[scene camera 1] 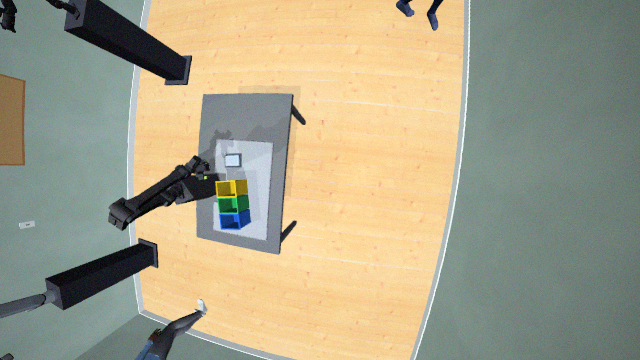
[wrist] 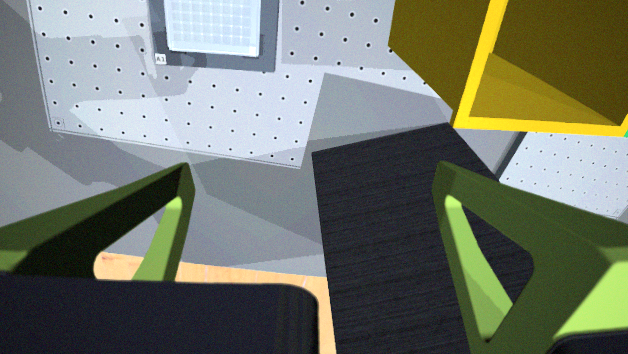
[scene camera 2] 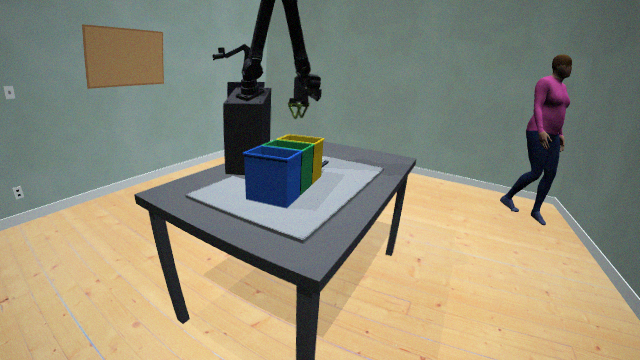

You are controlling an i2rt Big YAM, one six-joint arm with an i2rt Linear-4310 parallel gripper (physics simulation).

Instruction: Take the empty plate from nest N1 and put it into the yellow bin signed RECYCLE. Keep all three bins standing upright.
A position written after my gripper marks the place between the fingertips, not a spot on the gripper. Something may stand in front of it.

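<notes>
Looking through the wrist view, I find my gripper (wrist: 313, 175) and a yellow bin (wrist: 539, 73), while a blue bin is out of frame in the wrist view. Scene camera 2 does let me see that blue bin (scene camera 2: 272, 175), and it gives me a green bin (scene camera 2: 307, 156) too.
</notes>
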